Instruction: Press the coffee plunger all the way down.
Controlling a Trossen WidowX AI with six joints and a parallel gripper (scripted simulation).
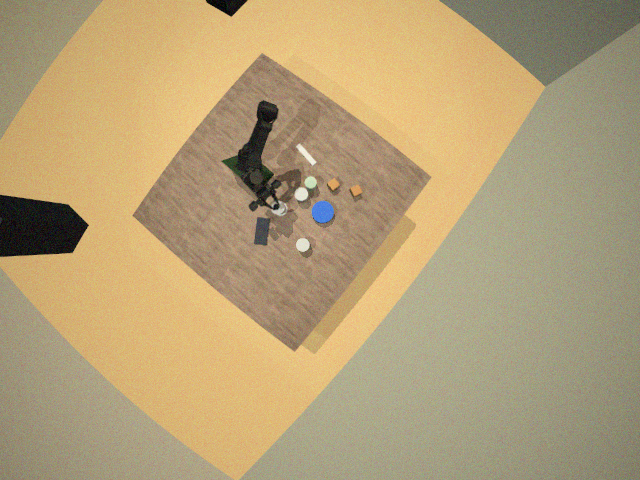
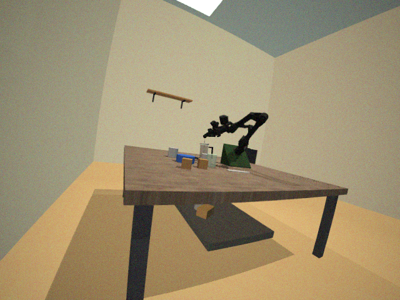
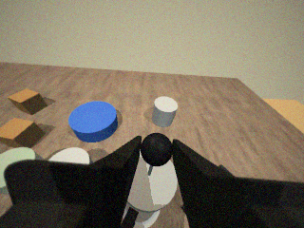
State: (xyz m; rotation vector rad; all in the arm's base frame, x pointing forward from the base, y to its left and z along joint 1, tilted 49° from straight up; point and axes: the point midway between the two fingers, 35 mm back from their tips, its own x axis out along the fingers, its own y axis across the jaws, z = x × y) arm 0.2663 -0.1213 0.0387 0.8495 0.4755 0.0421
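The coffee press lies 100 mm below my gripper tip, 30 mm behind it and 10 mm to the left of it. The rest, counted from my gripper tip: blue disc (180 mm ahead, 170 mm below, 130 mm to the left); then dark flat slab (190 mm below, 160 mm to the right, 30 mm behind); then pale green cup (220 mm to the left, 160 mm below, 30 mm ahead).
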